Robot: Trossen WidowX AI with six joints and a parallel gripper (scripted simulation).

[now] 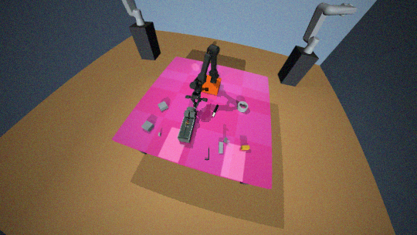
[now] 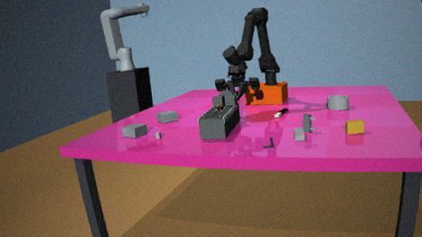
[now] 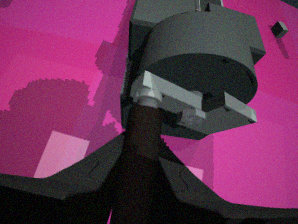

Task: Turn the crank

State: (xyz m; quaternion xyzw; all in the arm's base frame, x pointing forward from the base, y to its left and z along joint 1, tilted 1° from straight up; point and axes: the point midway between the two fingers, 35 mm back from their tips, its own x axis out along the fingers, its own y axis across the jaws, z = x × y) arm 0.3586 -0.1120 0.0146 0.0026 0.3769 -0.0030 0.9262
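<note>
Now: gripper tip 14 cm short of the red pointer, 3 cm to the left of it and 1 cm below it. The rest, counted from my gripper tip: small cube (27 cm ahead, 24 cm to the right, 7 cm below); black-and-white stick (18 cm to the left, 7 cm below, 5 cm behind); dark crank handle (3 cm above, 2 cm behind).
</note>
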